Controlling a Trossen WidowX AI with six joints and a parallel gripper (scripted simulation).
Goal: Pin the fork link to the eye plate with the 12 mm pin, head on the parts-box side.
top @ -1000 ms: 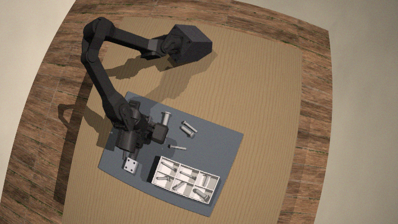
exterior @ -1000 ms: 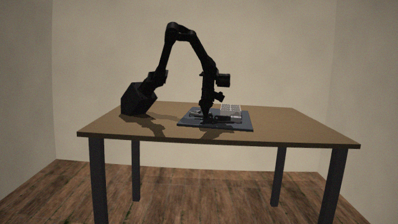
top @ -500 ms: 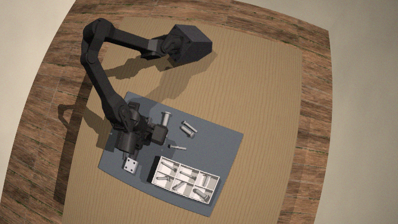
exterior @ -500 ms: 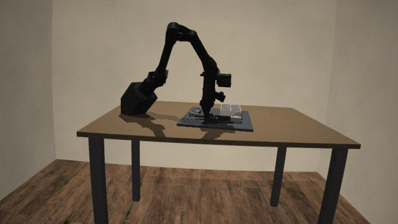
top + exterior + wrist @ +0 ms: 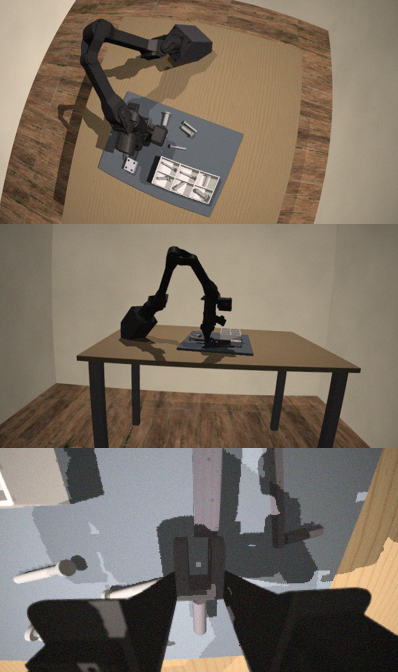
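Right now my hand is 6 cm short of the eye plate, 3 cm above it and 1 cm to the left of it. The rest, counted from my hand: white parts box 19 cm to the left, 12 cm ahead, 3 cm below; blue-grey work plate 9 cm to the left, 5 cm below, 5 cm ahead.
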